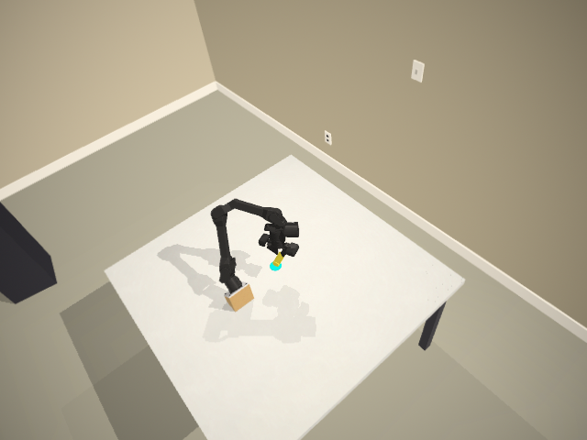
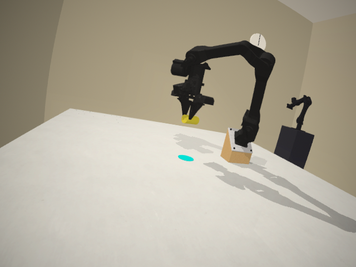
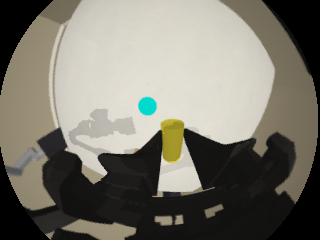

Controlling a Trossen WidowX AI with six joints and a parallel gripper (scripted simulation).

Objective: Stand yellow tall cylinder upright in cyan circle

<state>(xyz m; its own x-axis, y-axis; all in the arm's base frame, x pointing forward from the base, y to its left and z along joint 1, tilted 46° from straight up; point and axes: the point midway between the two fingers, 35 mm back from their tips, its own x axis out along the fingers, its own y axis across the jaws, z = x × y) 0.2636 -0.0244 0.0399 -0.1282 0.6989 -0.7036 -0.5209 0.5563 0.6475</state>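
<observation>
My gripper tip is now 2 cm past the yellow cylinder and 1 cm to the left of it. Also, from my gripper tip: cyan circle 2 cm behind, 6 cm to the left, 14 cm below.
</observation>
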